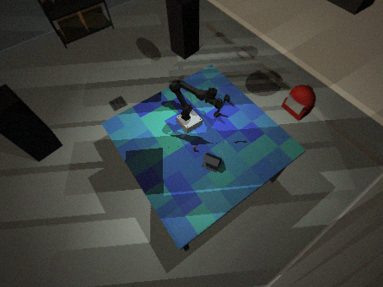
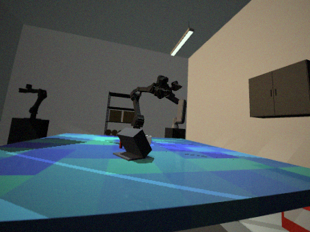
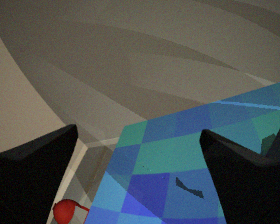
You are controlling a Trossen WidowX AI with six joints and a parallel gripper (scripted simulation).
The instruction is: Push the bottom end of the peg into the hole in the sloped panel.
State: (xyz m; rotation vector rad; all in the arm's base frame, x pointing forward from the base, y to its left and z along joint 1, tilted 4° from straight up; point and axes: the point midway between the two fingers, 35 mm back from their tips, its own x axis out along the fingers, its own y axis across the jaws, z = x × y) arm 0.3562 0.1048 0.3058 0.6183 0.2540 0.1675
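My gripper tip is 310 mm above the peg, 290 mm to the left of it and 100 mm past it. The rest, counted from my gripper tip: sloped panel (310 mm below, 270 mm to the right, 80 mm ahead).
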